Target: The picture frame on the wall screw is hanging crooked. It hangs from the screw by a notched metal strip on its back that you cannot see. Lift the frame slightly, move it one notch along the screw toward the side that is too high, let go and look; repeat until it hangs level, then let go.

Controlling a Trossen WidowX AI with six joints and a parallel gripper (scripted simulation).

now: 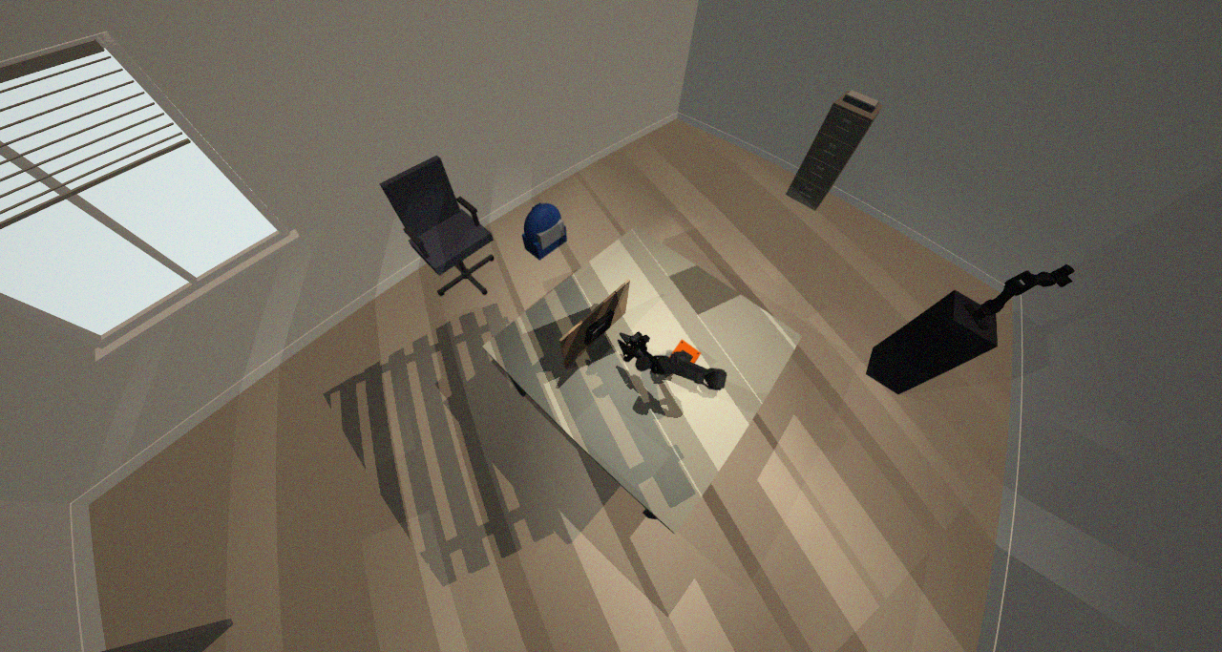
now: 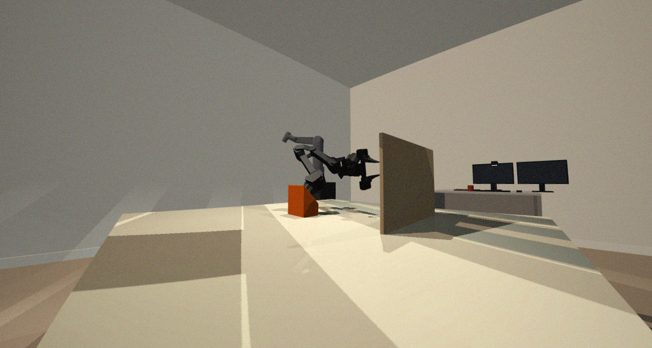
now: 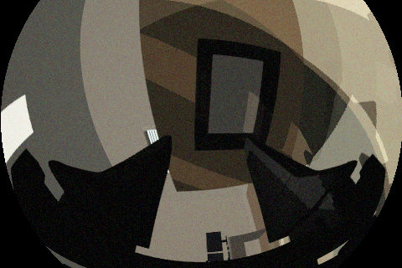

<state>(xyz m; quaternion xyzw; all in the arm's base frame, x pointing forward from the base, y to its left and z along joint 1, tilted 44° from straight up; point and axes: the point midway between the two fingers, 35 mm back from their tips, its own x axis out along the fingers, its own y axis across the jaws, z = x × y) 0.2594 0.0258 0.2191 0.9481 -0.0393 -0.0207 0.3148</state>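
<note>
The black picture frame is 13 cm ahead of my gripper tip and 5 cm below it. Also, from my gripper tip: brown wall board (14 cm ahead, 1 cm to the right, 6 cm below).
</note>
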